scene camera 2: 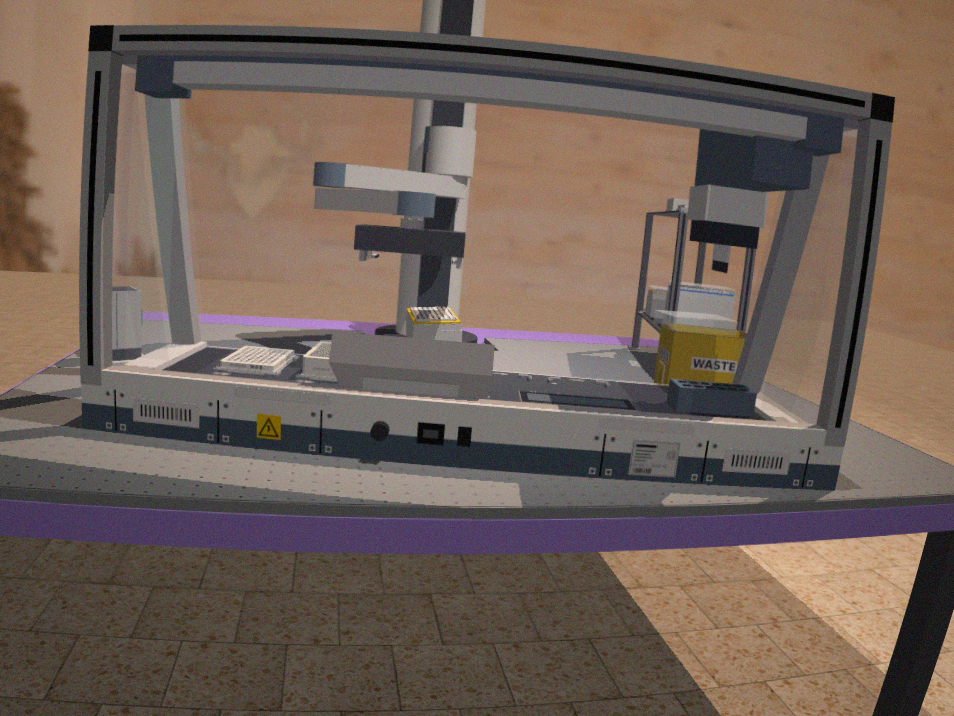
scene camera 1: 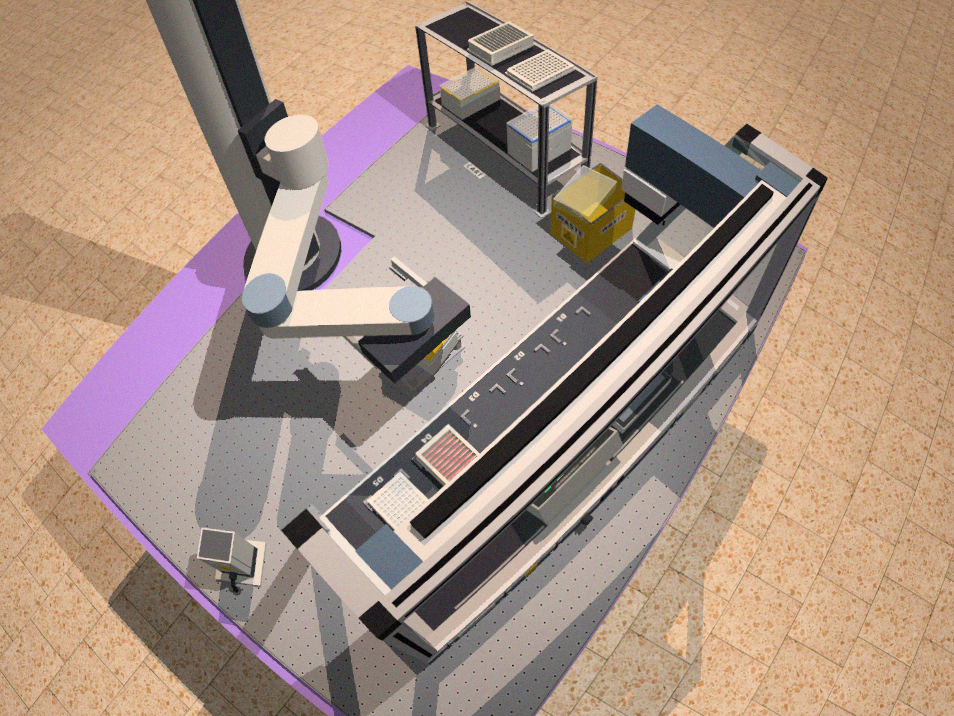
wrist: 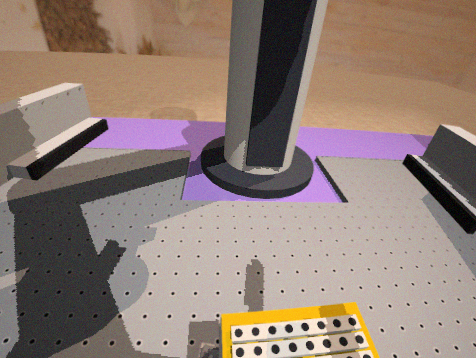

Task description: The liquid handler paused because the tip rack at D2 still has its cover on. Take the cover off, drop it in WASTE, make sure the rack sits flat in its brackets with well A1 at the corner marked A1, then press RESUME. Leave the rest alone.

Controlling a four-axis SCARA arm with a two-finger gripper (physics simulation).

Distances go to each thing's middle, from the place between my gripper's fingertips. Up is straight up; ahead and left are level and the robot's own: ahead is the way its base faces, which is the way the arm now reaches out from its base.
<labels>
Right now the yellow WASTE bin [scene camera 1: 615,218] is 210 mm ahead of my hand, 520 mm to the left of it and 150 mm below it.
</labels>
